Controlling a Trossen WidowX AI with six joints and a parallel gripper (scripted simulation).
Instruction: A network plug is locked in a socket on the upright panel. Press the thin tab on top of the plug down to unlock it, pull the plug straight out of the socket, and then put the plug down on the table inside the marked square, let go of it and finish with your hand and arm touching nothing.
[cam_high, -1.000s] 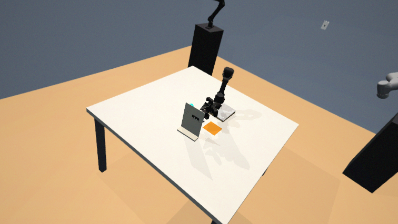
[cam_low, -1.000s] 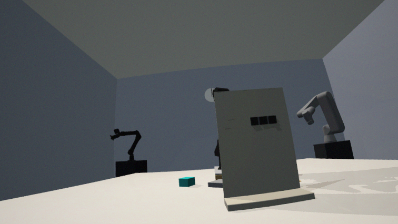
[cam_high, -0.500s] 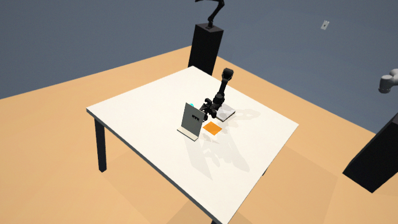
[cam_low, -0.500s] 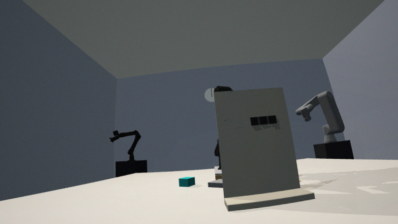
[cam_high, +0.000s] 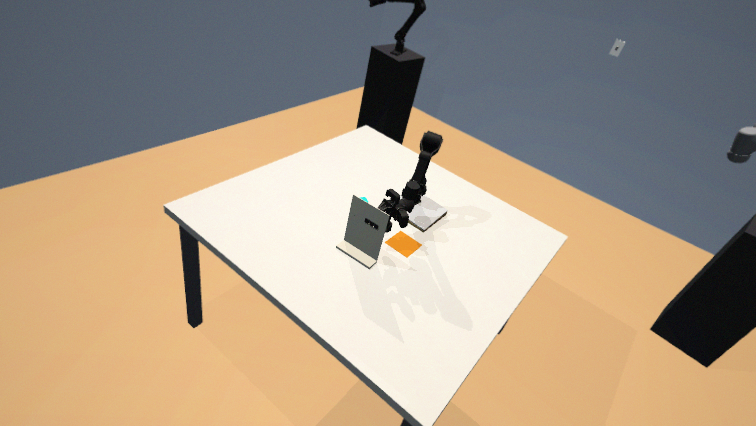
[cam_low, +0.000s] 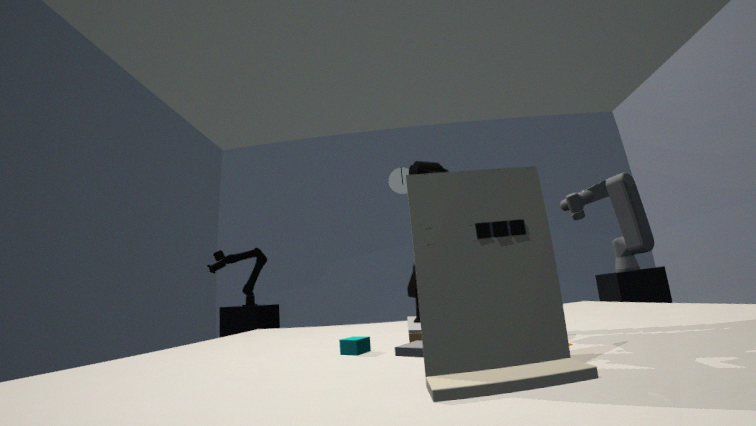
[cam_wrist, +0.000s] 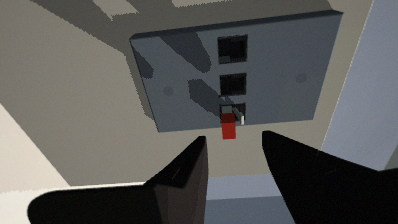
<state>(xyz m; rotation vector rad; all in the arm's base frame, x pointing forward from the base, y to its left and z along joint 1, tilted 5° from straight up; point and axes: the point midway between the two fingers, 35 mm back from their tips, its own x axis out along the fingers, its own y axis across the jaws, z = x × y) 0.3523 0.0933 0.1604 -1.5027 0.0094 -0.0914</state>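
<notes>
Now: gripper tip 30 mm short of the network plug. Also, from my gripper tip: orange marked square (160 mm behind, 70 mm to the left, 170 mm below); upright panel (40 mm ahead, 20 mm to the left, 60 mm below); teal block (180 mm behind, 230 mm to the right, 150 mm below).
</notes>
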